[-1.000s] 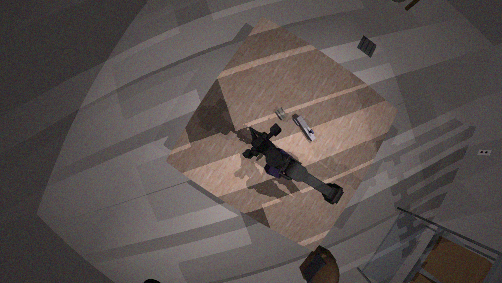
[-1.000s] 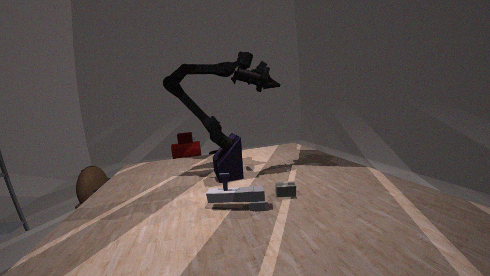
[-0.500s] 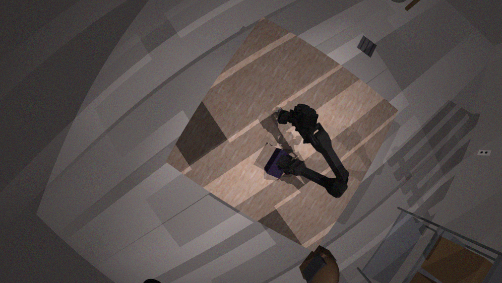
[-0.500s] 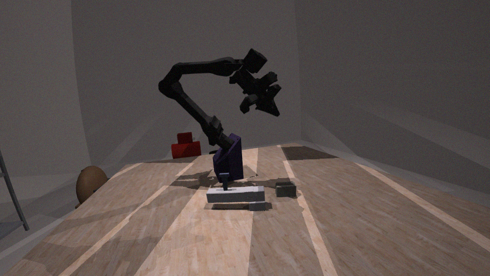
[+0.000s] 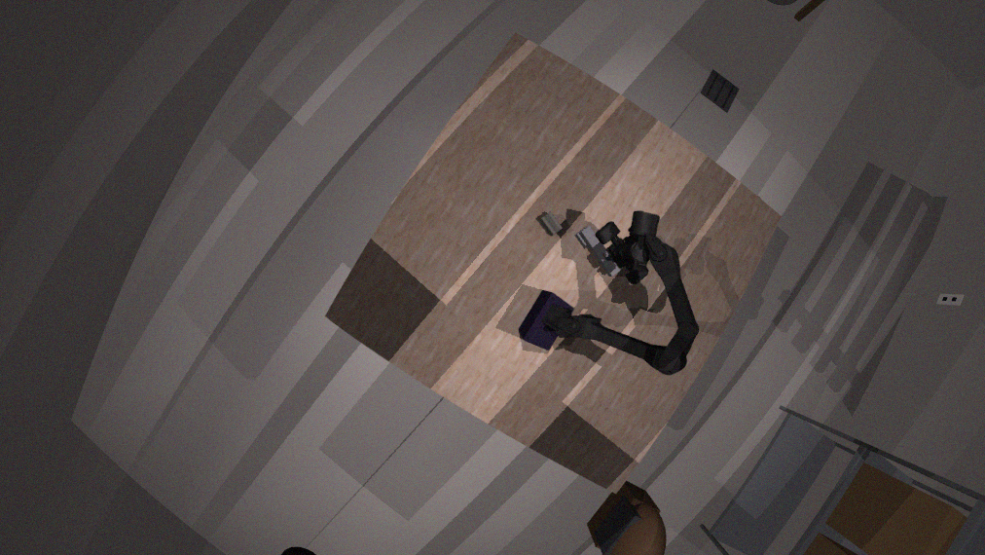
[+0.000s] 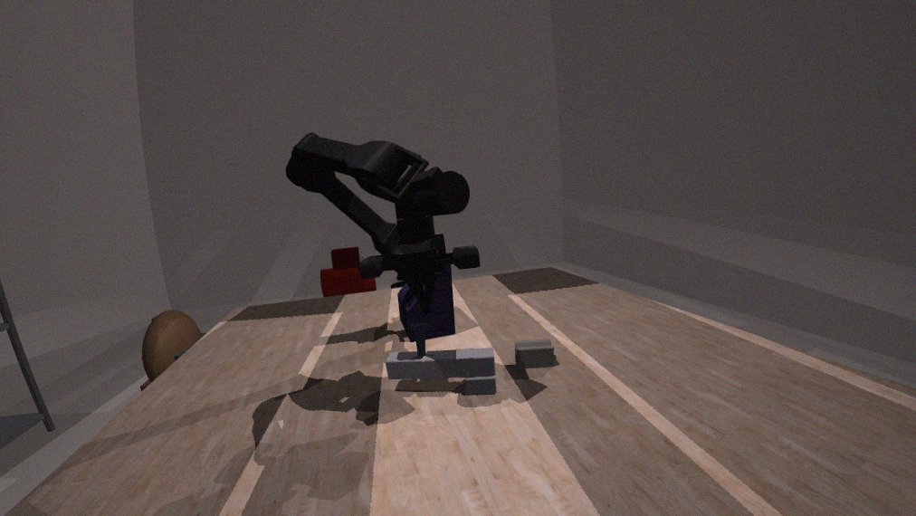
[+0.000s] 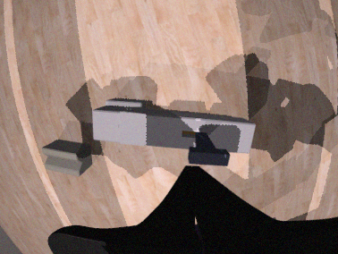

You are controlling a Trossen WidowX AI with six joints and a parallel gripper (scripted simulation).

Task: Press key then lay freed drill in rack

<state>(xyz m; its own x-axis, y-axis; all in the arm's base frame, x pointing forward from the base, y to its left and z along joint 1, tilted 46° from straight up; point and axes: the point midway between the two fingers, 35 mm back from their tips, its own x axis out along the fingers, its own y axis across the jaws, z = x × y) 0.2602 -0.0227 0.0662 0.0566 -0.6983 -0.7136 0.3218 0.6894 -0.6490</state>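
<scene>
The small blue key is 1 cm to the right of my gripper tip and 5 cm below it. From my gripper tip the other things lie so: rack: 20 cm to the left, 12 cm below; long grey housing: 1 cm ahead, 2 cm to the left, 10 cm below; drill: 2 cm ahead, 4 cm to the left, 9 cm below.
</scene>
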